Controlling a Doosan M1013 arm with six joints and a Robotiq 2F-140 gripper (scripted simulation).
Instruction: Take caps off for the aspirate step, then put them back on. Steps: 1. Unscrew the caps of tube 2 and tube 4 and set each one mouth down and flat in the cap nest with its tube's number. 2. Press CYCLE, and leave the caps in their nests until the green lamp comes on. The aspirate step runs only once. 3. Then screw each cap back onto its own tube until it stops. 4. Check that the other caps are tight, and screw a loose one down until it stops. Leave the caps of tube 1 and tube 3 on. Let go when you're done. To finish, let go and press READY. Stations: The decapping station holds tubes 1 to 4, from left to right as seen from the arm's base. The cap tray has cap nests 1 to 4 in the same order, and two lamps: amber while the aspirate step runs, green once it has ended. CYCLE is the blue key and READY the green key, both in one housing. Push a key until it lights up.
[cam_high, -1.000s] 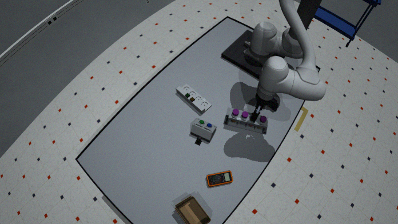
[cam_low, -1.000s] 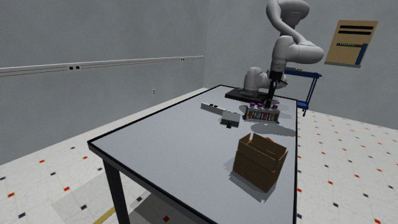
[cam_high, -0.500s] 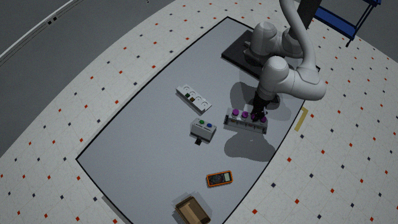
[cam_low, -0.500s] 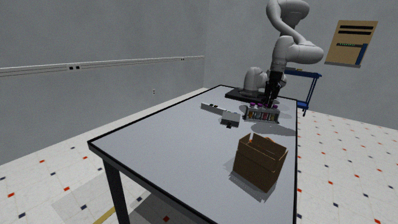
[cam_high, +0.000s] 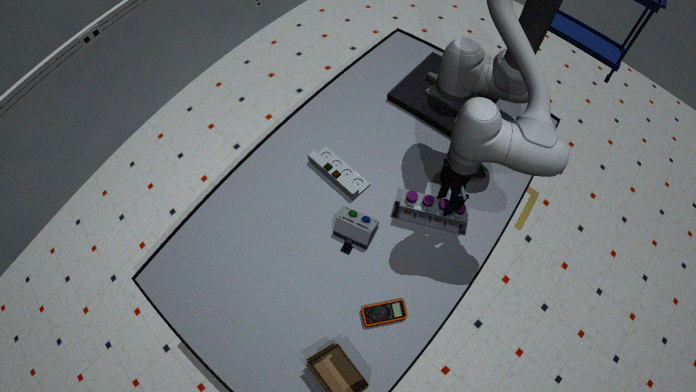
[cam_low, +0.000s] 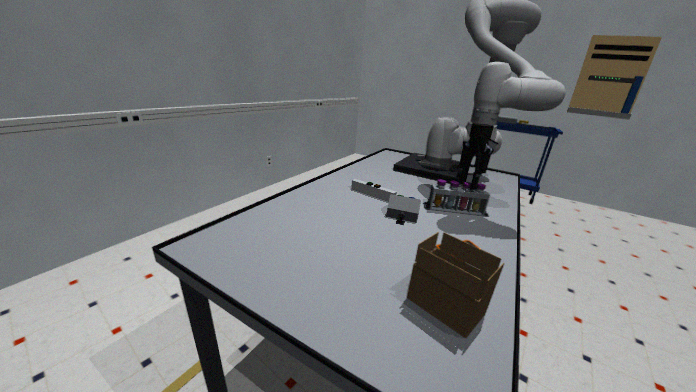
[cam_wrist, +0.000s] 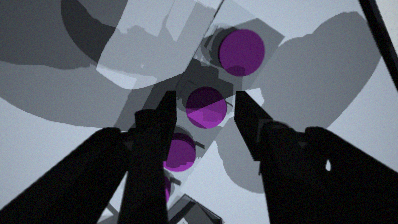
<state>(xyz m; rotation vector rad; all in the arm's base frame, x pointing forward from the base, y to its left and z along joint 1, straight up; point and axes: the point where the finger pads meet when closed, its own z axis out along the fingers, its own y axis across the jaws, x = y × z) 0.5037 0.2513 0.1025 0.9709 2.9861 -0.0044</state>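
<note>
My hand is 5 cm to the left of the purple cap, 3 cm above it and 2 cm short of it. From my hand the other things lie so: green key 21 cm to the right, 18 cm ahead, 7 cm below; then blue key 17 cm to the right, 17 cm ahead, 7 cm below; then key housing 19 cm to the right, 19 cm ahead, 9 cm below.
</note>
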